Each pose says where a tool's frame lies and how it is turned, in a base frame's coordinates. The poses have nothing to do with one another.
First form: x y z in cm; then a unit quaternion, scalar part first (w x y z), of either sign.
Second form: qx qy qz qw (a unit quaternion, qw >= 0); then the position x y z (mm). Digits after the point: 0 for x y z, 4 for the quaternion.
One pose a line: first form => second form
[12.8 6.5 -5.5 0.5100 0.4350 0.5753 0.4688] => [0.4350 0.5753 0.4688 0.5100 128 65 -55]
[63.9 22.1 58.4 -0.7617 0.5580 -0.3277 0.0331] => [-0.5580 0.3277 -0.0331 0.7617 639 221 584]
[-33.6 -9.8 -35.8 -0.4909 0.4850 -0.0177 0.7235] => [-0.4850 0.0177 -0.7235 0.4909 -336 -98 -358]
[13.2 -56.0 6.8 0.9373 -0.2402 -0.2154 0.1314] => [-0.2402 -0.2154 0.1314 0.9373 132 -560 68]
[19.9 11.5 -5.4 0.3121 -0.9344 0.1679 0.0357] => [-0.9344 0.1679 0.0357 0.3121 199 115 -54]
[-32.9 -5.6 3.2 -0.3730 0.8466 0.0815 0.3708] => [-0.8466 -0.0815 -0.3708 0.3730 -329 -56 32]
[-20.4 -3.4 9.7 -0.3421 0.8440 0.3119 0.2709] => [-0.8440 -0.3119 -0.2709 0.3421 -204 -34 97]
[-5.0 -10.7 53.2 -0.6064 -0.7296 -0.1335 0.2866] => [0.7296 0.1335 -0.2866 0.6064 -50 -107 532]
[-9.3 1.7 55.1 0.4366 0.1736 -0.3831 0.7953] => [0.1736 -0.3831 0.7953 0.4366 -93 17 551]
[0.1 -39.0 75.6 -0.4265 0.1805 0.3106 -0.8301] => [-0.1805 -0.3106 0.8301 0.4265 1 -390 756]
